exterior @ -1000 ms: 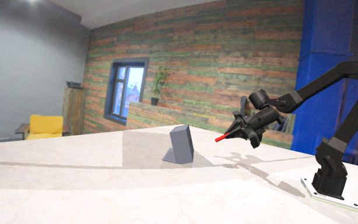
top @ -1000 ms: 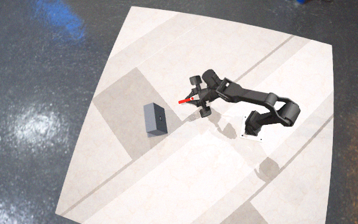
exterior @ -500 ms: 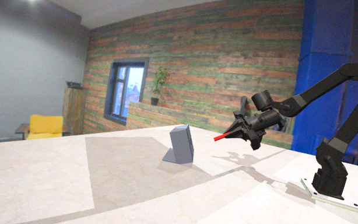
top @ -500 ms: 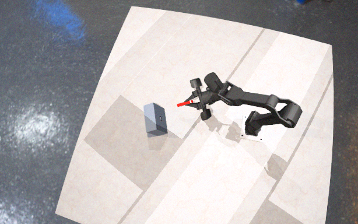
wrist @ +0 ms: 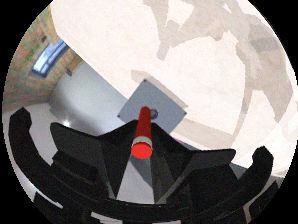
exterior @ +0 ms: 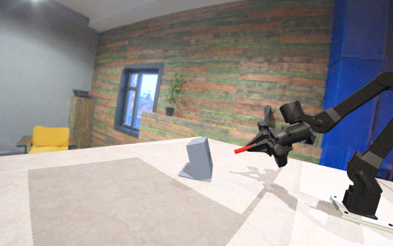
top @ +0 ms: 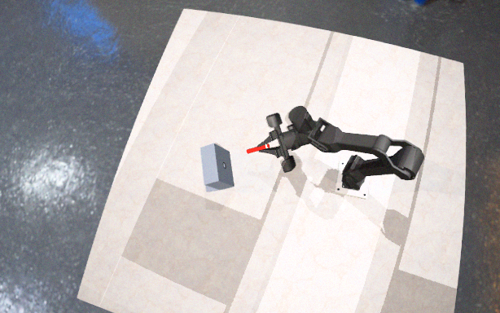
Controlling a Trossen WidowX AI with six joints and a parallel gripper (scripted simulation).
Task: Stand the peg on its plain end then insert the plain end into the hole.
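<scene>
The grey sloped panel is 120 mm ahead of my gripper tip, 80 mm to the left of it and 50 mm below it. Also, from my gripper tip: red peg (10 mm behind, 10 mm above); panel foot (150 mm ahead, 90 mm to the left, 100 mm below).
</scene>
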